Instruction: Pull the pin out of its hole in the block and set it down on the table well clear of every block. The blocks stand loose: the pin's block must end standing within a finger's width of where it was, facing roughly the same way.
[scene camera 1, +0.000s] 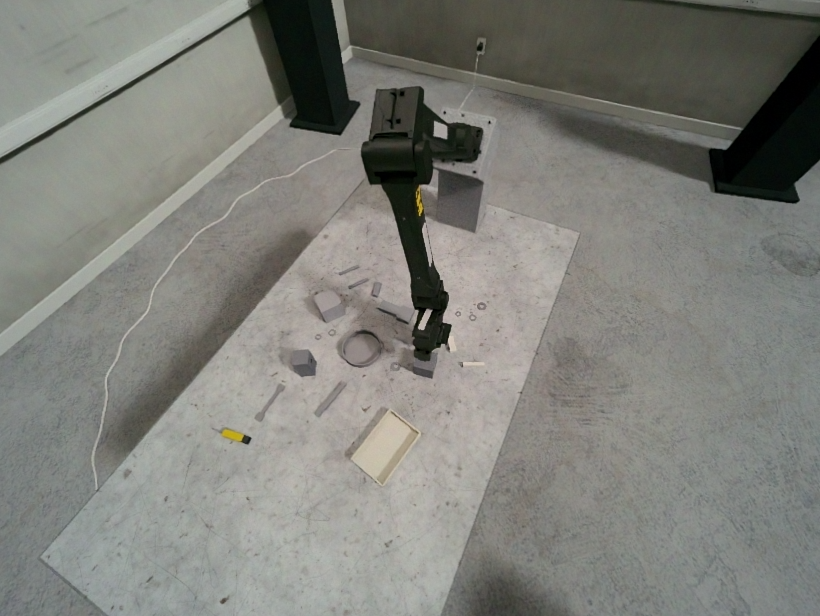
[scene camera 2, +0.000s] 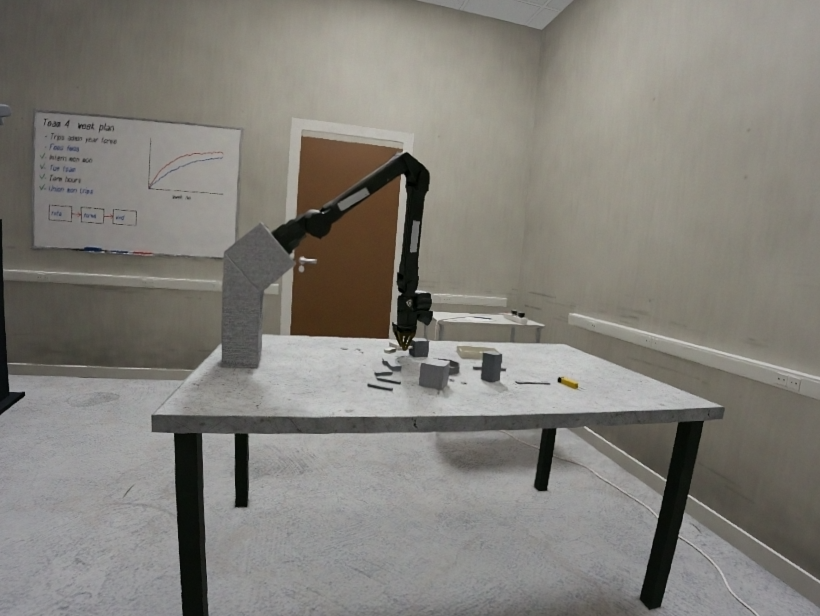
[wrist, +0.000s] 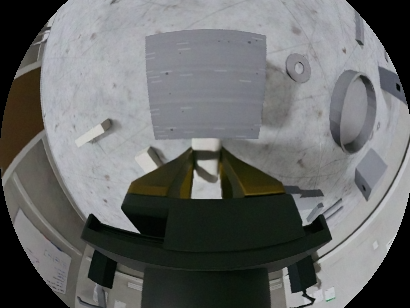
In view: the gripper (wrist: 206, 152), a cream tray (scene camera 1: 382, 452) and a grey block (wrist: 203, 83).
The wrist view misses the cream tray: it is out of frame.
